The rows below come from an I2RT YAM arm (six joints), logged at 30 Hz.
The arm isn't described. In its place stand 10 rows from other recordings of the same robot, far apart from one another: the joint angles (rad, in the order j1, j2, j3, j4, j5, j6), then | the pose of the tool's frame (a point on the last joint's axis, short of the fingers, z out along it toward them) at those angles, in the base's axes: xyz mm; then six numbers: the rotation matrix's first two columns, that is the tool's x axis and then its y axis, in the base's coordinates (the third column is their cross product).
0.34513 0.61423 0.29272 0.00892 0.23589 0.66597 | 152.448 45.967 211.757 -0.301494 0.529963 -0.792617 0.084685 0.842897 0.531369
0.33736 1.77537 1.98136 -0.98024 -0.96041 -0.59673 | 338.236 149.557 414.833 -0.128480 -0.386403 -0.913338 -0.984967 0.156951 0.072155
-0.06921 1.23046 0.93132 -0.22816 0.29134 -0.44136 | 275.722 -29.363 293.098 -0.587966 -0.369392 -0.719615 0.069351 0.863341 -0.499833
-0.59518 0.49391 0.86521 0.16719 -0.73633 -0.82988 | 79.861 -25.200 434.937 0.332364 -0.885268 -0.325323 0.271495 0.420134 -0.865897
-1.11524 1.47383 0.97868 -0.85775 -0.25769 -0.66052 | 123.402 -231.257 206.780 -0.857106 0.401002 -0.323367 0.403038 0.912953 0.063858
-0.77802 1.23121 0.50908 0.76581 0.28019 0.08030 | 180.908 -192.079 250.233 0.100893 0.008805 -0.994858 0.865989 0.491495 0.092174
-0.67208 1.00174 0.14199 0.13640 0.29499 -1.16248 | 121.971 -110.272 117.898 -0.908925 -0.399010 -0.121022 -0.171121 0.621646 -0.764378
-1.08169 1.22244 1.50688 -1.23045 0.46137 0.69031 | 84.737 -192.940 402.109 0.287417 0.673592 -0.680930 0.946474 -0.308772 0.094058
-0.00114 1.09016 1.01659 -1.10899 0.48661 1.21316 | 186.595 -16.860 291.802 -0.157241 0.828174 -0.537961 0.929336 0.308368 0.203087
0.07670 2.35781 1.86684 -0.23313 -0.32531 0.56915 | 529.591 52.111 165.907 -0.724163 0.456504 -0.516906 0.093722 0.807735 0.582048
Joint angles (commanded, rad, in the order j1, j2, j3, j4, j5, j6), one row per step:
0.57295, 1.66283, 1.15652, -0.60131, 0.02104, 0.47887
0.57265, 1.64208, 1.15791, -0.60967, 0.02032, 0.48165
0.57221, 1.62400, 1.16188, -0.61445, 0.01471, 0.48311
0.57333, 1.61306, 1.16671, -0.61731, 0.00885, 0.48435
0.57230, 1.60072, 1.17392, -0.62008, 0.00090, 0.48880
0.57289, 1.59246, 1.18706, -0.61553, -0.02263, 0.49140
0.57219, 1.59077, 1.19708, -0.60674, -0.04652, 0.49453
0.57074, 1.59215, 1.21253, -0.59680, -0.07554, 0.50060
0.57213, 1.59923, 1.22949, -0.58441, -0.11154, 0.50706
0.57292, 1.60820, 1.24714, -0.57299, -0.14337, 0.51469
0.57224, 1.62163, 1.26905, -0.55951, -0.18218, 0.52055
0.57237, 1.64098, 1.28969, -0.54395, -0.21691, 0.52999
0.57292, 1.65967, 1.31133, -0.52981, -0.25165, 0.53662
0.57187, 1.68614, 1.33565, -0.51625, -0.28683, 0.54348
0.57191, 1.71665, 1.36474, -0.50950, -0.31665, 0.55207
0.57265, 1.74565, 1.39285, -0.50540, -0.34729, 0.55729
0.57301, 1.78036, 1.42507, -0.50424, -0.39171, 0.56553
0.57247, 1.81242, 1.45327, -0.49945, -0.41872, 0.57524
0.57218, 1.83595, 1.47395, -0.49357, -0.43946, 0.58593
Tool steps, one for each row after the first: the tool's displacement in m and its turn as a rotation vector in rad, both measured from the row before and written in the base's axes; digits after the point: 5 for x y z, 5 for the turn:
-0.00223, -0.00153, 0.00653, 0.00910, -0.01060, -0.00245
-0.00155, -0.00093, 0.00659, 0.01411, -0.01148, 0.00089
-0.00098, 0.00006, 0.00470, 0.01183, -0.00775, 0.00285
-0.00055, -0.00042, 0.00586, 0.01676, -0.00918, -0.00098
0.00045, 0.00152, 0.00683, 0.03216, -0.01011, 0.01039
0.00127, 0.00155, 0.00414, 0.02946, -0.00527, 0.00934
0.00227, 0.00211, 0.00500, 0.03597, -0.00497, 0.00945
0.00253, 0.00371, 0.00391, 0.03969, -0.00023, 0.01659
0.00289, 0.00352, 0.00350, 0.03576, 0.00029, 0.01333
0.00407, 0.00397, 0.00359, 0.04033, 0.00100, 0.01813
0.00472, 0.00454, 0.00134, 0.03586, 0.00529, 0.01435
0.00450, 0.00457, 0.00174, 0.03448, 0.00373, 0.01751
0.00597, 0.00483, -0.00020, 0.03142, 0.00884, 0.01650
0.00632, 0.00529, -0.00079, 0.02505, 0.01282, 0.01317
0.00564, 0.00520, -0.00095, 0.02304, 0.01305, 0.01700
0.00621, 0.00593, -0.00204, 0.03015, 0.02457, 0.02356
0.00634, 0.00488, -0.00251, 0.02052, 0.01668, 0.01034
0.00472, 0.00370, -0.00183, 0.01776, 0.01313, 0.00594

